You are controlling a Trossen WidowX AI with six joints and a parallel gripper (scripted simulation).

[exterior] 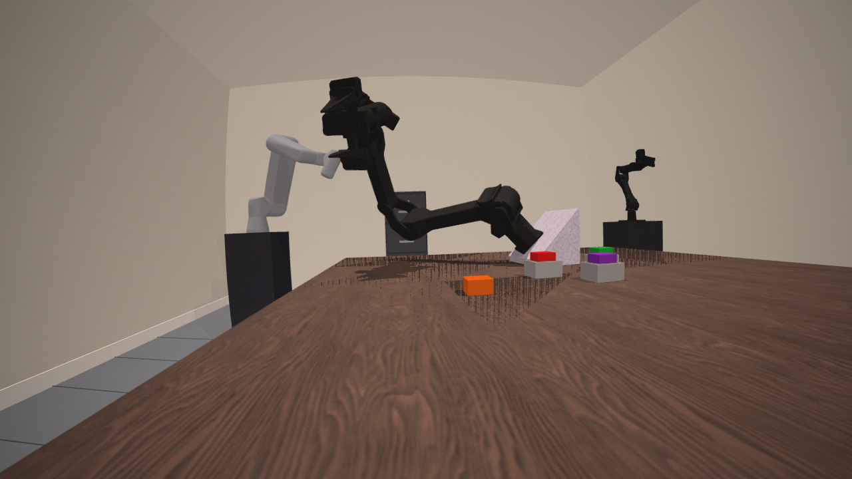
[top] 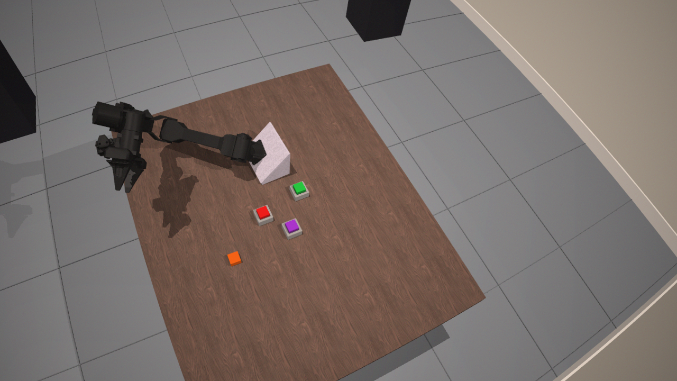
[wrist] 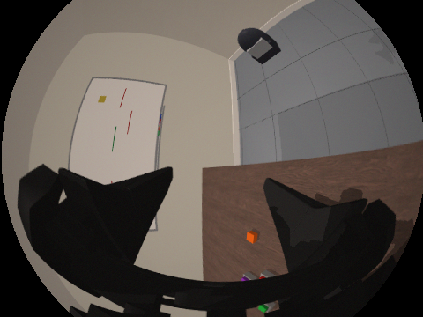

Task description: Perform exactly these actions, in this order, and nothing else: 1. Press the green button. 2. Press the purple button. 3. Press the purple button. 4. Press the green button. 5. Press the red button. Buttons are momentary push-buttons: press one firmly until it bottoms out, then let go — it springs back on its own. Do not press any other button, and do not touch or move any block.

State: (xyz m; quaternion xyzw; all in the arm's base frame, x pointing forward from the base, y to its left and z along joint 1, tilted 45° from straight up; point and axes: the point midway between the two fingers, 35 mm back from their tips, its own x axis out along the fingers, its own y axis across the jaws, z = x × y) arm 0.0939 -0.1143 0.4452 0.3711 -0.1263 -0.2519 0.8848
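Now: gripper tip 49 cm to the right of the green button, 22 cm above it and 2 cm short of it. From my gripper tip the other things lie so: red button: 36 cm to the left, 22 cm below, 7 cm ahead; purple button: 42 cm to the left, 22 cm below, 14 cm ahead; orange block: 25 cm below, 23 cm to the left, 17 cm ahead.
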